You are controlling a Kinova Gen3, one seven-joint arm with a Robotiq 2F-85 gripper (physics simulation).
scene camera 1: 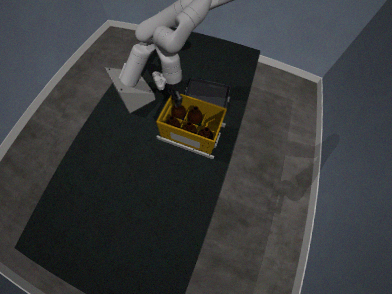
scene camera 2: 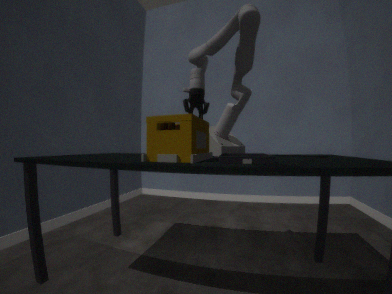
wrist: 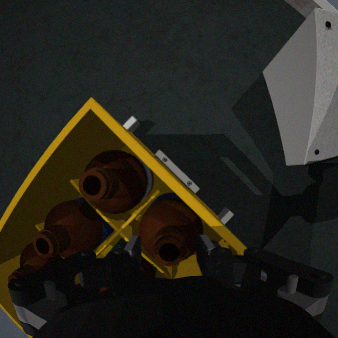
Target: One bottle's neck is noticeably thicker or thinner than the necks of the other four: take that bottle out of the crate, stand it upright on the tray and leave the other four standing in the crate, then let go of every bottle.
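Frame: origin at the arm's base, x right, y ahead, z up, level; centimetres.
Seen in the pictures: gripper, fingertip midpoint: (scene camera 1: 176, 102) (wrist: 168, 247); arm's base, link origin: (scene camera 1: 128, 81) (scene camera 2: 220, 134).
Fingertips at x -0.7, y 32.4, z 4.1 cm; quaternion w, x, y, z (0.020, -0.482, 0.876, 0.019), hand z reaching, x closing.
Offsets run from my fingertips to a thing's middle. "spot": to the spot under its first point. Level surfaces: height alone.
The yellow crate {dx +1.4, dy +10.2, dz -8.8 cm} (scene camera 1: 164, 131) (scene camera 2: 170, 142) (wrist: 130, 141) holds five upright brown bottles. They are back left (scene camera 1: 178, 112) (wrist: 167, 225), back middle (scene camera 1: 195, 116), front left (scene camera 1: 173, 122) (wrist: 117, 182), front middle (scene camera 1: 189, 128) (wrist: 75, 225) and front right (scene camera 1: 206, 133) (wrist: 35, 260). My gripper (scene camera 1: 178, 103) (scene camera 2: 196, 114) (wrist: 168, 247) is partly open and empty, above the back-left bottle. That bottle's neck shows between the fingertips in the wrist view, with gaps on both sides. Which neck differs is hard to tell. The dark tray {spot: dx -25.2, dy +3.7, dz -17.0 cm} (scene camera 1: 207, 94) lies behind the crate and bears no bottle.
Light rails (scene camera 1: 185, 147) (wrist: 177, 171) stand around the crate's foot. Thin yellow dividers {spot: dx +3.2, dy +1.7, dz -8.2 cm} (wrist: 142, 207) separate the bottles. The arm's grey base (scene camera 1: 131, 95) (scene camera 2: 227, 149) (wrist: 295, 90) stands on the dark table top {dz -17.6 cm} (scene camera 1: 130, 200), left of the crate in the first scene view.
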